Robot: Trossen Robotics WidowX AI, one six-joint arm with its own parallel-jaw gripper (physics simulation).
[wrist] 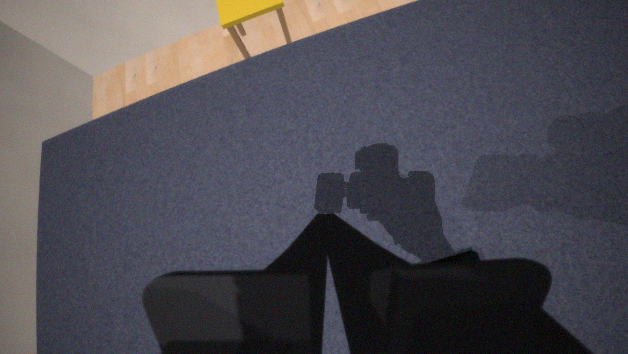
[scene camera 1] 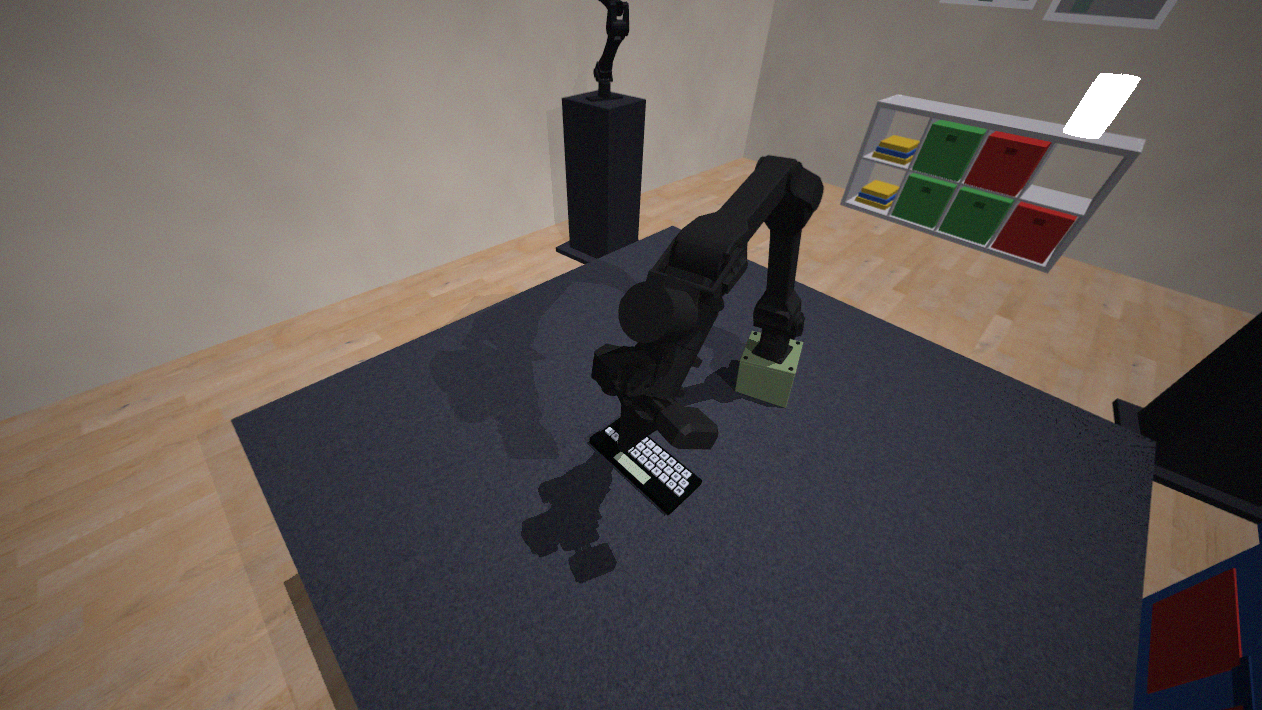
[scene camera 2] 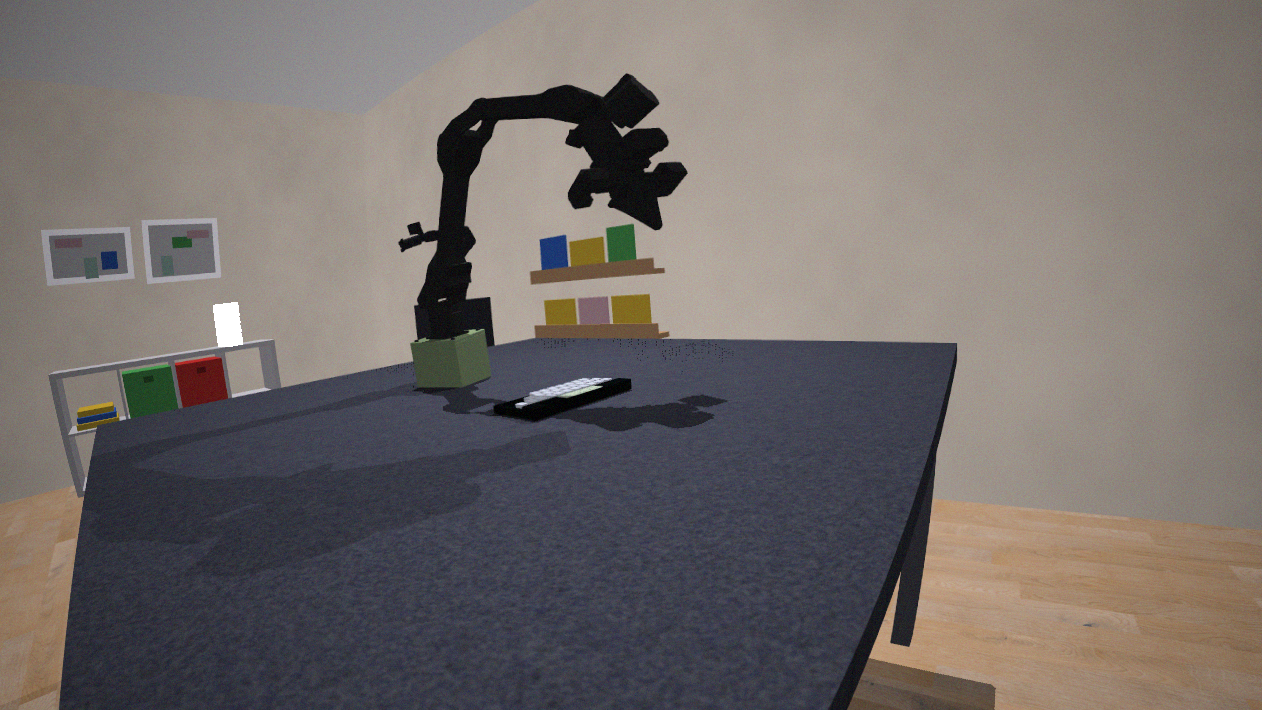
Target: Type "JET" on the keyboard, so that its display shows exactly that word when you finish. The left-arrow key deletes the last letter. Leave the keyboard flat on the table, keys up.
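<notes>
A small black keyboard (scene camera 1: 668,498) (scene camera 2: 541,411) with white keys lies flat on the table, keys up. Its pale green display (scene camera 1: 631,468) (scene camera 2: 582,391) is too small to read. My gripper (scene camera 1: 627,443) (scene camera 2: 658,226) (wrist: 325,221) is shut and empty, with its fingertips together. In the scene camera 2 view it hangs high above the table, pointing obliquely down. In the scene camera 1 view its fingers cover part of the keyboard near the left end. The keyboard does not show in the wrist view.
My arm stands on a light green base block (scene camera 1: 766,377) (scene camera 2: 451,361) on the dark table (scene camera 1: 838,565) (scene camera 2: 617,547) (wrist: 175,200), behind the keyboard. The arm's shadow falls across the table. A yellow chair (wrist: 250,11) stands beyond the table edge in the wrist view.
</notes>
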